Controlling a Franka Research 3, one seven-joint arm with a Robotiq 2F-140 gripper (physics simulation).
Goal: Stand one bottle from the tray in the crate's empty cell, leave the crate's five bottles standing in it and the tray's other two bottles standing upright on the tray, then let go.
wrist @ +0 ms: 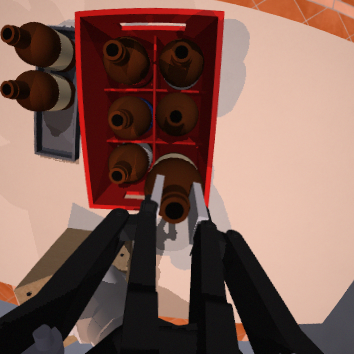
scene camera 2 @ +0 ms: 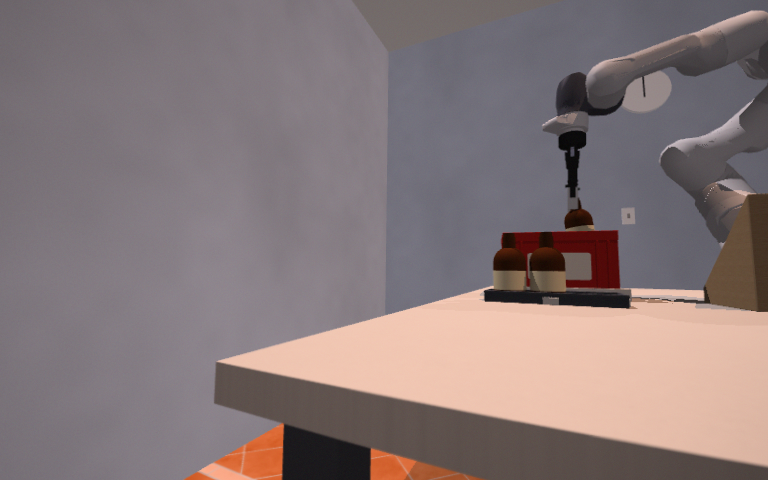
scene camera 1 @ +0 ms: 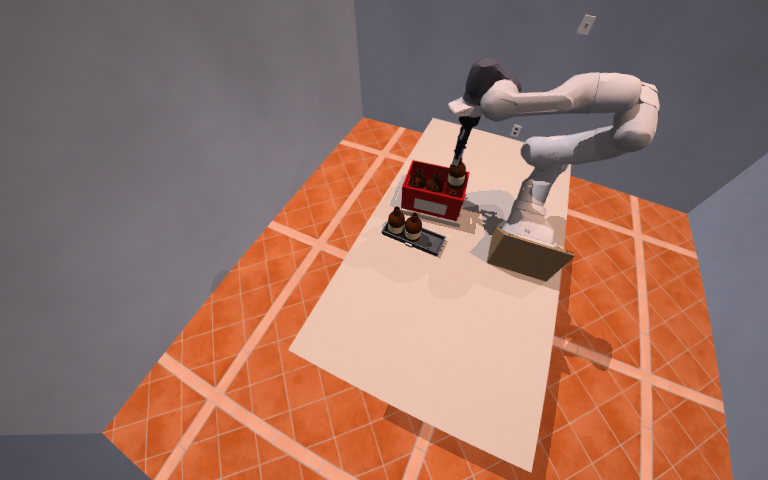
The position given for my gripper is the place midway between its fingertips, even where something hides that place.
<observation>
In view: my gripper (scene camera 2: 572, 210) and a brown bottle (wrist: 179, 171).
My gripper also shows in the wrist view (wrist: 175, 189).
</observation>
